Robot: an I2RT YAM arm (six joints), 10 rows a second.
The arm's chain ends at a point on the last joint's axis. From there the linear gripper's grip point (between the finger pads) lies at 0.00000 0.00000 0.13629 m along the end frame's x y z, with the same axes.
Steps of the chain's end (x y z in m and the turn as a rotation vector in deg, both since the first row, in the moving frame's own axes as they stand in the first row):
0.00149 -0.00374 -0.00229 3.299 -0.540 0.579
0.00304 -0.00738 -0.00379 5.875 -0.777 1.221
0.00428 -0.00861 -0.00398 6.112 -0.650 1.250
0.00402 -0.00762 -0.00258 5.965 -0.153 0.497
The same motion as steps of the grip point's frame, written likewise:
0.00025 -0.01159 -0.00252 3.299 -0.540 0.579
0.00134 -0.02135 -0.00452 5.875 -0.777 1.221
0.00290 -0.02314 -0.00476 6.112 -0.650 1.250
0.00372 -0.02178 -0.00332 5.965 -0.153 0.497

